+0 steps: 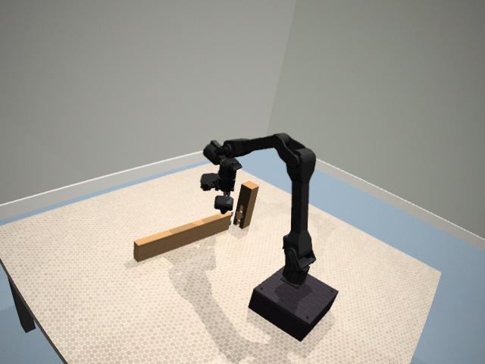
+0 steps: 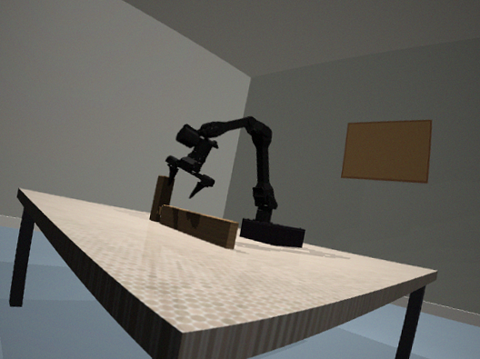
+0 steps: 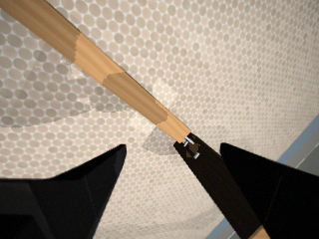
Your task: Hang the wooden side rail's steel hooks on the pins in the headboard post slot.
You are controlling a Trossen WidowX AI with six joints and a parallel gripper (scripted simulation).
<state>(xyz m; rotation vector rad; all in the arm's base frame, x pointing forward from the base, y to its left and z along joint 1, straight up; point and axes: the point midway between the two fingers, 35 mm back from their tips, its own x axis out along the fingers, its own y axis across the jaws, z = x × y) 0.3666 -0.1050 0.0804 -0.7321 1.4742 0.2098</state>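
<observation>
Right now my gripper tip is 12 cm to the left of the headboard post, 5 cm above it and 2 cm past it.
</observation>
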